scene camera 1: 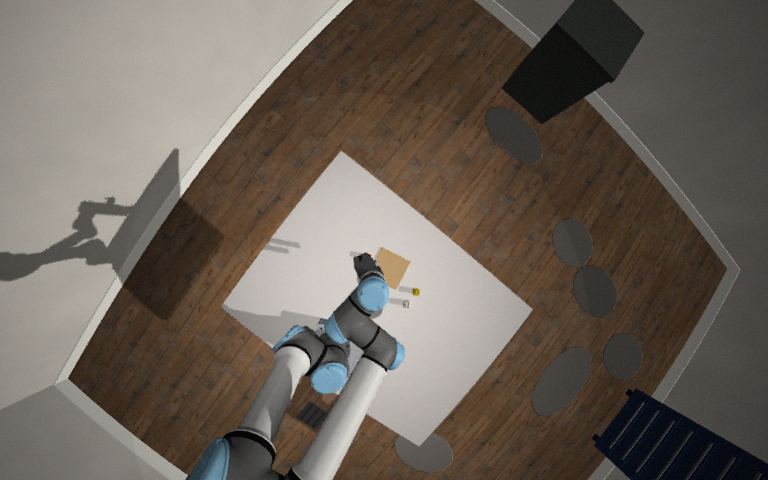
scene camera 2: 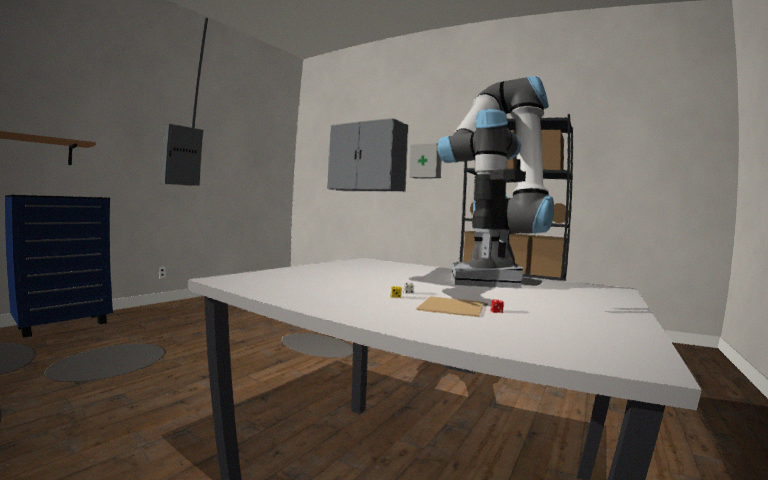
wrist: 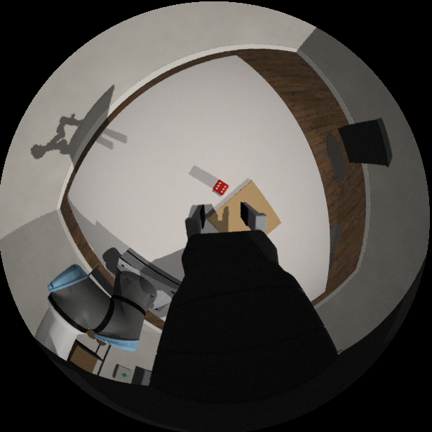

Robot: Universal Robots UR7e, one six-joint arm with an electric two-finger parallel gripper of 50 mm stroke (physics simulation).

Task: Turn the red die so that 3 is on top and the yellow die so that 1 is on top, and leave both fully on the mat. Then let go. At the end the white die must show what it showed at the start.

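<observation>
The red die [scene camera 1: 369, 255] [scene camera 2: 497, 306] [wrist: 220, 187] lies on the white table, beside the tan mat [scene camera 1: 393, 267] [scene camera 2: 450, 306] [wrist: 253, 193] and apart from it. Its upper face shows six pips in the wrist view. The yellow die [scene camera 1: 416, 292] [scene camera 2: 395, 292] and the white die [scene camera 1: 406, 303] [scene camera 2: 408, 288] stand close together on the table, off the mat on its other side. Their top faces are too small to read, and neither shows in the wrist view. My gripper [scene camera 2: 494, 246] [wrist: 222, 210] is open and empty, high above the table near the mat's red-die side.
The white table [scene camera 1: 470, 316] [scene camera 2: 339, 300] carries everything. The robot's base [scene camera 2: 487, 275] stands at its back edge in scene camera 2. A blue drawer cabinet [scene camera 2: 62, 257] and a grey wall cabinet [scene camera 2: 370, 155] are well away from the dice.
</observation>
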